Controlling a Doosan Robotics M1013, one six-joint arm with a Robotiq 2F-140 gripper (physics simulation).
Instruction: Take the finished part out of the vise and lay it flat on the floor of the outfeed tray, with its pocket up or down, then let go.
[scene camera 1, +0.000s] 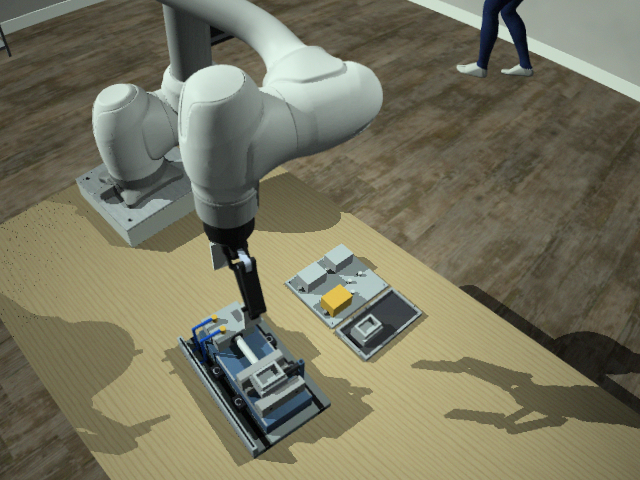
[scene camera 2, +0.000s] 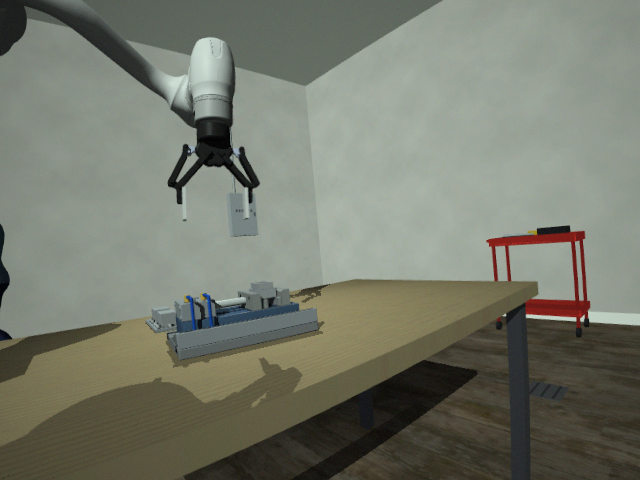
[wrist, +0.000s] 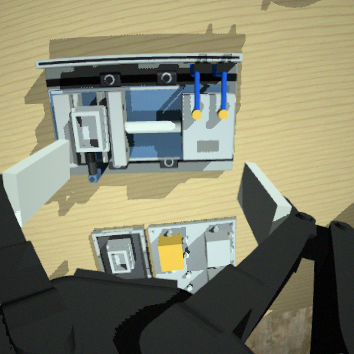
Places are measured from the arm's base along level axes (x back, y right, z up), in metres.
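Pixels of known places: gripper, between the fingertips: (scene camera 1: 236, 294) (scene camera 2: 216, 219) (wrist: 155, 169); arm's base, origin of its link: (scene camera 1: 140, 177).
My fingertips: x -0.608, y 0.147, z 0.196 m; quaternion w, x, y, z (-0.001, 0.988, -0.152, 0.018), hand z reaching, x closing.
Ahead of a thing's pixels: the offset from my fingertips to its top centre. "spot": to the spot under its first point.
The finished part @(dx -0.093, dy +0.016, dz -0.152 m) (scene camera 1: 272, 384) (scene camera 2: 262, 287) (wrist: 99, 131), a light grey rectangular block with its pocket up, sits between the jaws of the vise @(dx -0.030, dy +0.008, dz -0.168 m) (scene camera 1: 281, 396) (scene camera 2: 289, 310) (wrist: 118, 130). My gripper (scene camera 1: 233, 291) (scene camera 2: 215, 218) (wrist: 155, 169) is wide open and empty, fingers pointing down, high above the vise and the part. The outfeed tray (scene camera 1: 395, 315) (wrist: 139, 245) is shallow with a dark floor and lies beside the vise. Another pocketed part @(dx -0.133, dy -0.247, dz -0.226 m) (scene camera 1: 364, 336) (wrist: 119, 244) sits at one end of it. The black gripper body hides some of the tray's edge in the wrist view.
A grey plate @(spot: dx -0.051, dy -0.358, dz -0.259 m) (scene camera 1: 369, 284) beside the tray holds a yellow block @(dx -0.033, dy -0.254, dz -0.223 m) (scene camera 1: 336, 299) (wrist: 171, 253) and two grey blocks. Two blue pipes @(spot: dx +0.054, dy +0.037, dz -0.157 m) (wrist: 197, 92) with yellow ends rise over the vise's rear. A small blue post @(dx -0.111, dy -0.054, dz -0.169 m) (scene camera 1: 301, 366) stands beside the jaws. A red cart (scene camera 2: 547, 237) stands beyond the table.
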